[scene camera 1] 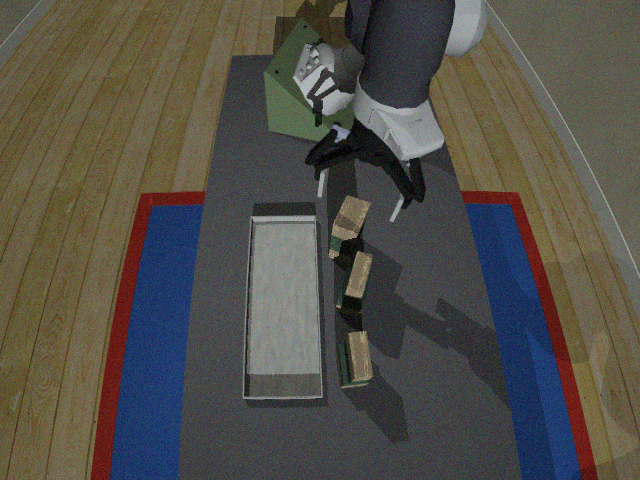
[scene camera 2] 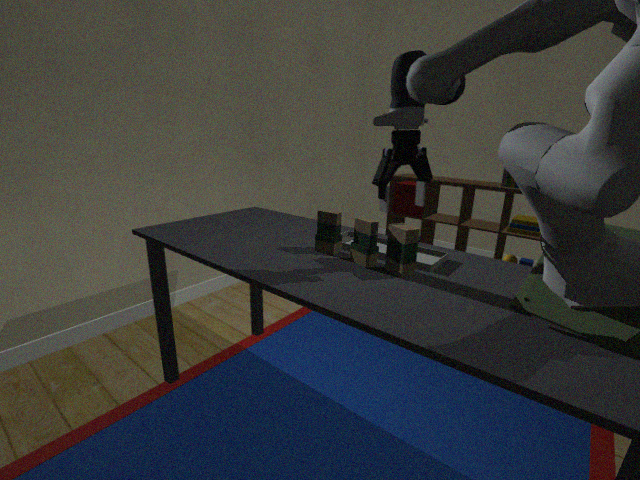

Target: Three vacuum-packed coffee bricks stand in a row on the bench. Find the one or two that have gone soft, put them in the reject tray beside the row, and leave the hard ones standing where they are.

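Three upright tan coffee bricks with green bands stand in a row on the bench. The one nearest the robot base (scene camera 1: 353, 214) (scene camera 2: 402, 248) has the widest top. The middle brick (scene camera 1: 358, 273) (scene camera 2: 365, 241) looks narrower. The far brick (scene camera 1: 360, 356) (scene camera 2: 328, 231) stands at the other end. Softness cannot be told by sight. The pale reject tray (scene camera 1: 318, 310) lies beside the row and holds no brick; in scene camera 2 the bricks partly hide it. My gripper (scene camera 1: 358, 206) (scene camera 2: 401, 198) is open and empty, raised above the brick nearest the base, with its fingers spread wide.
The dark grey bench (scene camera 1: 248, 439) (scene camera 2: 217, 248) stands on a blue mat with a red border (scene camera 1: 149, 335) (scene camera 2: 180, 413). The green robot mount (scene camera 1: 294, 116) (scene camera 2: 553, 304) is at the base end. A wooden shelf unit (scene camera 2: 464, 206) stands behind the bench.
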